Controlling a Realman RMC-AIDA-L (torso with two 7-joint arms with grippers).
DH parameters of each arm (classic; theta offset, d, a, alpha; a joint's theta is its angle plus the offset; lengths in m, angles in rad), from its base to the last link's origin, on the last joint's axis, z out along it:
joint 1: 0 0.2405 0 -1.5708
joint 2: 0 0 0 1.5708
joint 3: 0 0.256 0 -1.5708
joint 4: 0 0 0 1.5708
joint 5: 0 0.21 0 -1.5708
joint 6: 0 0 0 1.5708
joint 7: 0 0.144 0 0
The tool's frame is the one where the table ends.
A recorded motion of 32 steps. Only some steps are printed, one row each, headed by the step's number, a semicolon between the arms.
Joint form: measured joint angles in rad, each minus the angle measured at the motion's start. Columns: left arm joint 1, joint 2, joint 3, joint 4, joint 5, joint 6, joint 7; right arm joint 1, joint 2, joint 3, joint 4, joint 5, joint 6, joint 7.
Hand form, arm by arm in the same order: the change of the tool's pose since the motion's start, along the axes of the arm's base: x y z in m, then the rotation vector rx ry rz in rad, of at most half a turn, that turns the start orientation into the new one. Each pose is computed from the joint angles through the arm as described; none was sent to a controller.
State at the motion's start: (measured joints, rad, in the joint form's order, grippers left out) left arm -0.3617 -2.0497 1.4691 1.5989 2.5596 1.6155 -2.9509; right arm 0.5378 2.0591 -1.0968 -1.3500 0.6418 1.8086 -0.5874
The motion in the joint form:
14: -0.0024 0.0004 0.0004 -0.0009 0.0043 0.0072 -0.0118; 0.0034 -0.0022 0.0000 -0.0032 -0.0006 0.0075 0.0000
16: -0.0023 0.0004 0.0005 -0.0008 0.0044 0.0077 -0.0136; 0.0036 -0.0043 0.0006 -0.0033 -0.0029 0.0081 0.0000
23: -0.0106 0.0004 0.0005 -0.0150 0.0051 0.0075 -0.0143; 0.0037 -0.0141 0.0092 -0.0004 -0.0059 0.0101 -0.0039
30: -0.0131 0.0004 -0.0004 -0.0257 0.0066 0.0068 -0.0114; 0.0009 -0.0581 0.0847 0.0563 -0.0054 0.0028 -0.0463
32: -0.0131 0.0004 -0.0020 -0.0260 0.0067 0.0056 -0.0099; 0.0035 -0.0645 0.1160 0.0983 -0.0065 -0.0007 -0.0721
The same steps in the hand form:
14: -0.0003 -0.0004 0.0002 0.0001 0.0040 0.0124; -0.0011 0.0001 0.0011 -0.0041 -0.0031 0.0035
16: -0.0004 -0.0005 0.0002 0.0005 0.0038 0.0142; -0.0005 0.0003 0.0021 -0.0028 -0.0068 0.0026
23: -0.0008 0.0007 -0.0013 -0.0054 0.0054 0.0190; 0.0025 0.0012 0.0066 0.0043 -0.0139 -0.0014
30: -0.0025 0.0009 -0.0021 -0.0099 0.0077 0.0237; 0.0232 0.0049 0.0266 0.0455 -0.0073 -0.0392
32: -0.0026 0.0012 -0.0018 -0.0083 0.0072 0.0228; 0.0313 0.0046 0.0280 0.0441 0.0094 -0.0570

